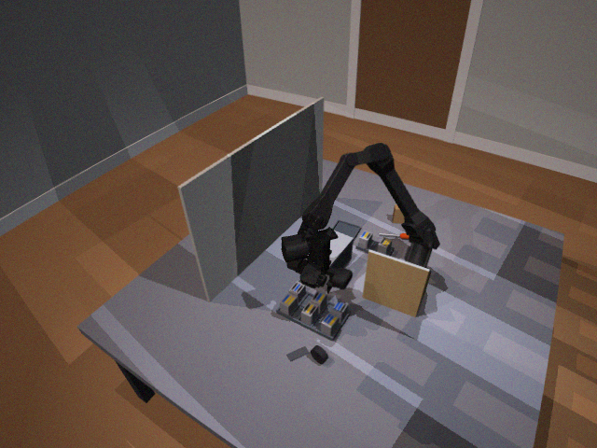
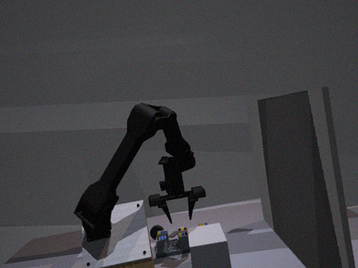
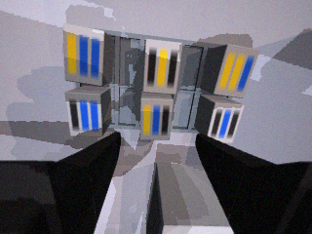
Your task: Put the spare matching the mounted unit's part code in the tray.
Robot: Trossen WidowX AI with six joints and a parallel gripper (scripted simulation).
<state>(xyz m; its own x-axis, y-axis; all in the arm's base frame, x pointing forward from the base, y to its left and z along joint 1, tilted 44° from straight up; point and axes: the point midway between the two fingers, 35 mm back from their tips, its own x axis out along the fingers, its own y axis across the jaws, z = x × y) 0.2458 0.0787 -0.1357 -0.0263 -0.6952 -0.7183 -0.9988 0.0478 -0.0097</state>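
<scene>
Right now the flat dark tray is 37 cm to the right of my gripper tip, 9 cm below it and 6 cm ahead of it. Also, from my gripper tip: tall grey panel (29 cm ahead, 21 cm to the right, 13 cm above); mounted unit (17 cm to the right, 5 cm ahead, 4 cm below); black tape roll (17 cm to the left, 8 cm behind, 7 cm below).
</scene>
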